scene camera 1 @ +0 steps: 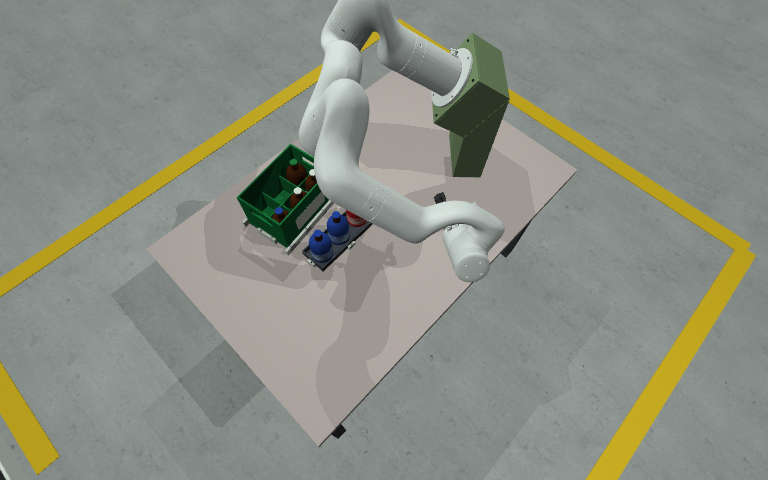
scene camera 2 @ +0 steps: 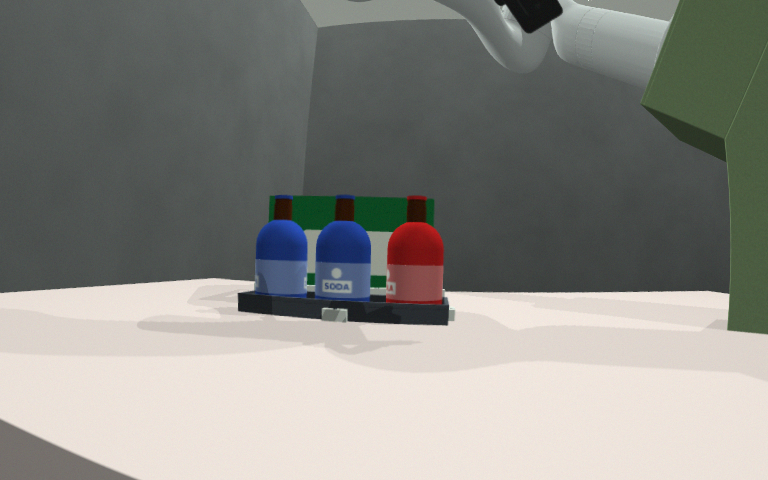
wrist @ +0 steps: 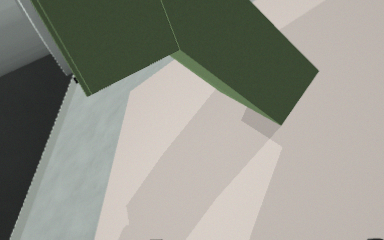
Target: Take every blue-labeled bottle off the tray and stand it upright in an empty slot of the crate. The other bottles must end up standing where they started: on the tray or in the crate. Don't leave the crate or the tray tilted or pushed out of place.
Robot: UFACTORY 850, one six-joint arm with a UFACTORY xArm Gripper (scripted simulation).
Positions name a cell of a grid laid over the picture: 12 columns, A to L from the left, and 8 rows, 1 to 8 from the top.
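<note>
Dark tray (scene camera 2: F6); out of frame in the wrist view. Red-labeled bottle (scene camera 2: G5); out of frame in the wrist view as well. Blue-labeled bottle (scene camera 2: E5), visible.
</note>
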